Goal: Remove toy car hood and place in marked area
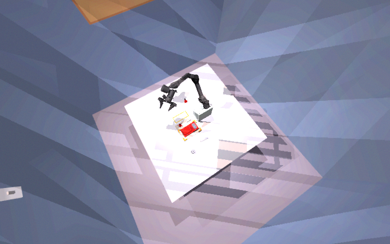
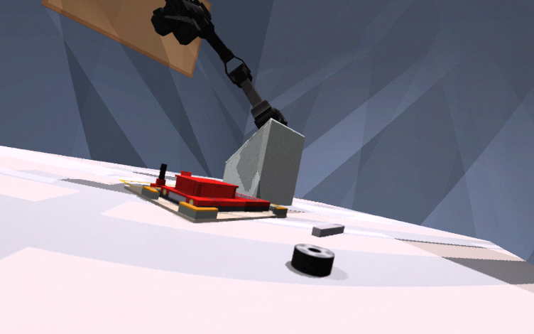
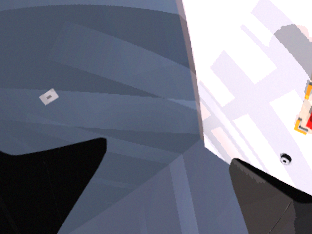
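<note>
The red hood lies 370 mm below my gripper tip, 210 mm to the left of it and 90 mm behind it. Also, from my gripper tip: black wheel: 450 mm to the left, 400 mm below; grey bar: 420 mm to the left, 400 mm below, 190 mm behind.
</note>
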